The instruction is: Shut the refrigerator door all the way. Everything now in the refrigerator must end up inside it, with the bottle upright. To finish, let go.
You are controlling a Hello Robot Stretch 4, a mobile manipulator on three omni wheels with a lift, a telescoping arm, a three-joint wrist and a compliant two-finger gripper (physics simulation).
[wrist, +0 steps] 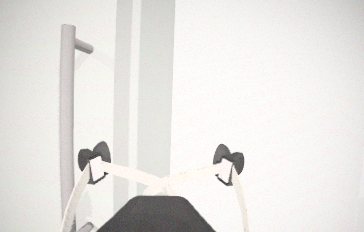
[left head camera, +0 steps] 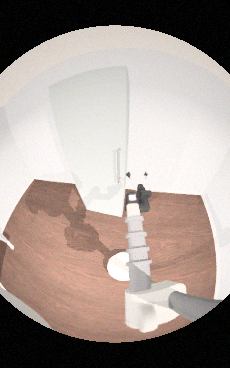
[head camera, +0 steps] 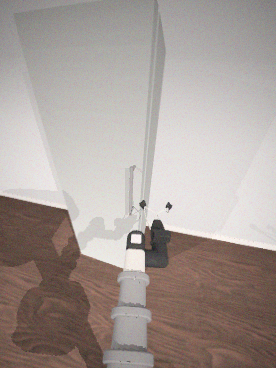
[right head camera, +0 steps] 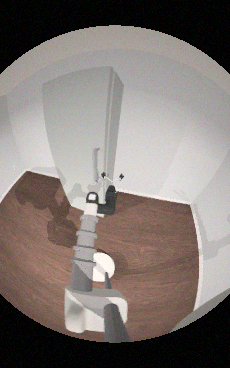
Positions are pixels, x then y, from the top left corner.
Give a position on a refrigerator door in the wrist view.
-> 72, 72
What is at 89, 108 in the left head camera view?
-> A refrigerator door.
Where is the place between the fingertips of my gripper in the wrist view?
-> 162, 156
